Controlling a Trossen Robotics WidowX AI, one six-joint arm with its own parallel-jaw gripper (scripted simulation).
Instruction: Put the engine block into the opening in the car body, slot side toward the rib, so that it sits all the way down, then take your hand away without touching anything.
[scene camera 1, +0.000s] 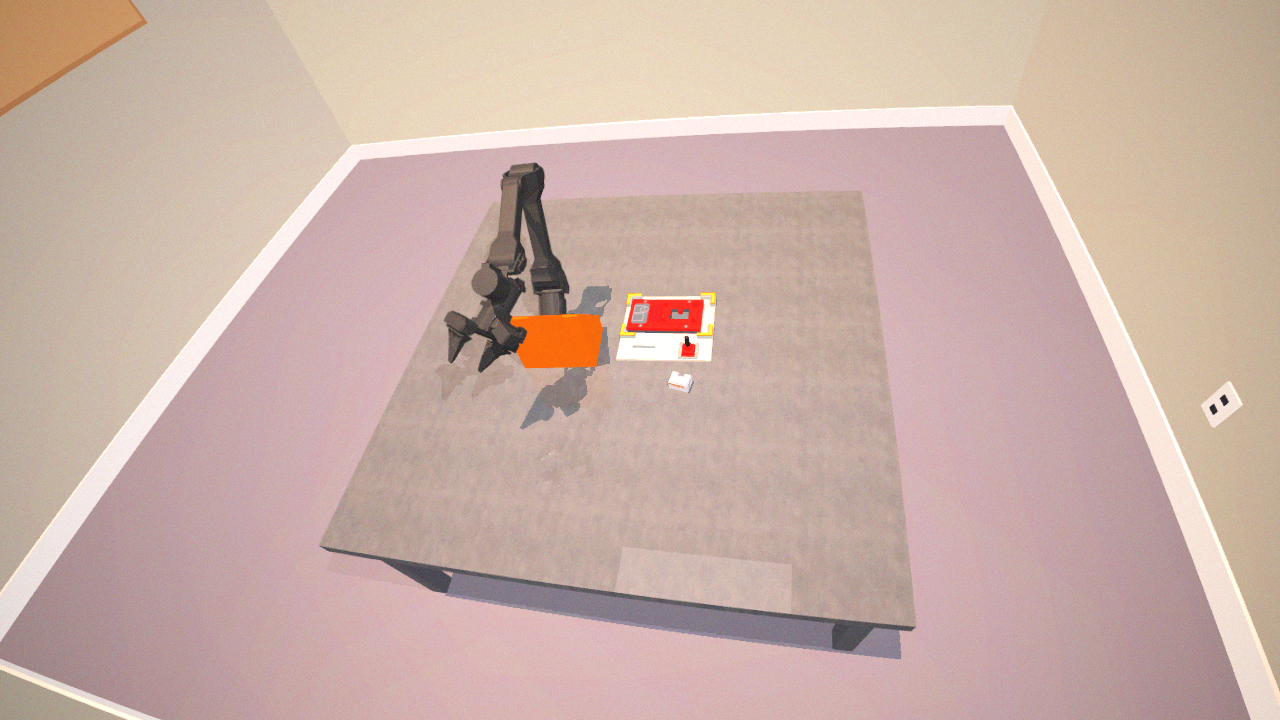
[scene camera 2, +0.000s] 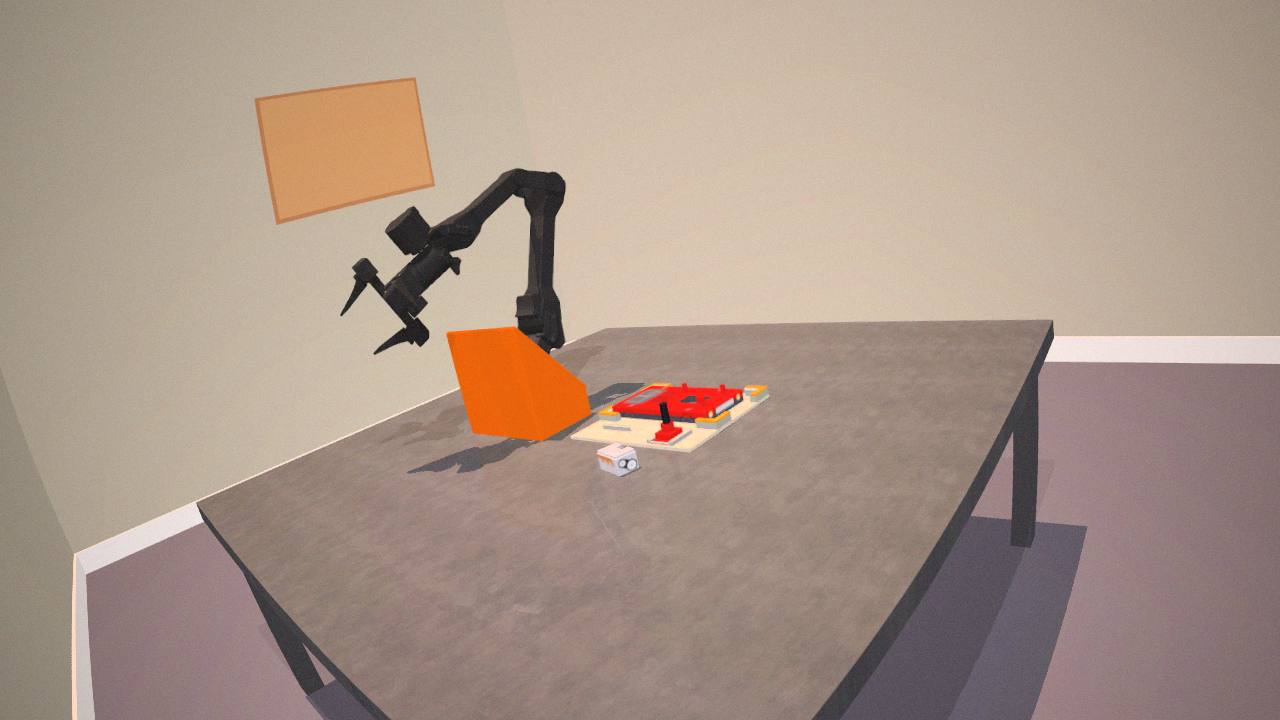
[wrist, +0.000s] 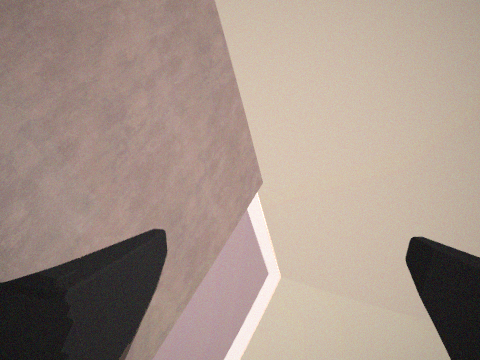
My gripper (scene camera 2: 357, 334) is open and holds nothing. Further things: a red car body (scene camera 2: 685, 404) and a white engine block (scene camera 2: 617, 460).
My gripper also shows in scene camera 1 (scene camera 1: 465, 367) and in the wrist view (wrist: 290, 247). The wrist view does not show the red car body: it is out of frame. The wrist view misses the white engine block: it is out of frame.
